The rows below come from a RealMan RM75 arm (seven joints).
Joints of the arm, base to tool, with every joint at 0 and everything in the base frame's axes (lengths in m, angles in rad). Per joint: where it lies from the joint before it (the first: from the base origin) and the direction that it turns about. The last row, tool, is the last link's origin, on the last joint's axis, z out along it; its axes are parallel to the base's.
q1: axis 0 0 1 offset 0 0 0.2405
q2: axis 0 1 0 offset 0 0 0
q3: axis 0 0 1 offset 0 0 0.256
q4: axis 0 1 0 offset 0 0 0
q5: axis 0 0 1 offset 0 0 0.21
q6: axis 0 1 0 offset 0 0 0
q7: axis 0 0 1 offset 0 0 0.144
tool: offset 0 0 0
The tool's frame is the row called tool.
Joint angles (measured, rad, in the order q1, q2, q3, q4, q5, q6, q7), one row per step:
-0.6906, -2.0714, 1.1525, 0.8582, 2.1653, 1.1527, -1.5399
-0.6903, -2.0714, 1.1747, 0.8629, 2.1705, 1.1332, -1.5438
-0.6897, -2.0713, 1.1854, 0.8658, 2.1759, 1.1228, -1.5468
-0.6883, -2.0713, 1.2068, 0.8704, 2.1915, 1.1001, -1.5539
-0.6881, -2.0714, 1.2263, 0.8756, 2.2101, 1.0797, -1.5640
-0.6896, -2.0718, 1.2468, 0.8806, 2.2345, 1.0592, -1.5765
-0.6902, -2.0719, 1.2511, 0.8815, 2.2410, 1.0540, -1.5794
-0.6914, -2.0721, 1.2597, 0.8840, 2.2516, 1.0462, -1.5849
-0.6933, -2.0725, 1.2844, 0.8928, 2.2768, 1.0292, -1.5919
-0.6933, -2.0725, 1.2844, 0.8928, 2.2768, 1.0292, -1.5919
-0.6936, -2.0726, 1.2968, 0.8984, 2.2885, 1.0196, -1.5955
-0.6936, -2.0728, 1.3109, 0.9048, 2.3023, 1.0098, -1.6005
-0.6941, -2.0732, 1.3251, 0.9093, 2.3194, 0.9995, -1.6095
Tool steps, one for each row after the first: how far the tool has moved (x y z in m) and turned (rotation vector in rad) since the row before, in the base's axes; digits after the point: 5 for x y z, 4 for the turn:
0.00085, 0.00104, -0.00189, 0.0066, 0.0184, -0.0101
-0.00002, 0.00058, -0.00073, 0.0044, 0.0114, -0.0042
-0.00089, 0.00115, -0.00158, 0.0096, 0.0268, -0.0071
-0.00058, 0.00127, -0.00127, 0.0091, 0.0268, -0.0062
-0.00041, 0.00144, -0.00145, 0.0085, 0.0314, -0.0074
-0.00015, 0.00046, -0.00025, 0.0026, 0.0078, -0.0018
0.00018, 0.00067, -0.00056, 0.0032, 0.0131, -0.0042
0.00100, 0.00114, -0.00163, 0.0046, 0.0355, -0.0195
0.00000, 0.00000, 0.00000, 0.0000, 0.0000, 0.0000
0.00069, 0.00073, -0.00054, 0.0043, 0.0166, -0.0105
0.00066, 0.00061, -0.00069, 0.0040, 0.0186, -0.0110
0.00014, 0.00055, -0.00093, 0.0041, 0.0200, -0.0073

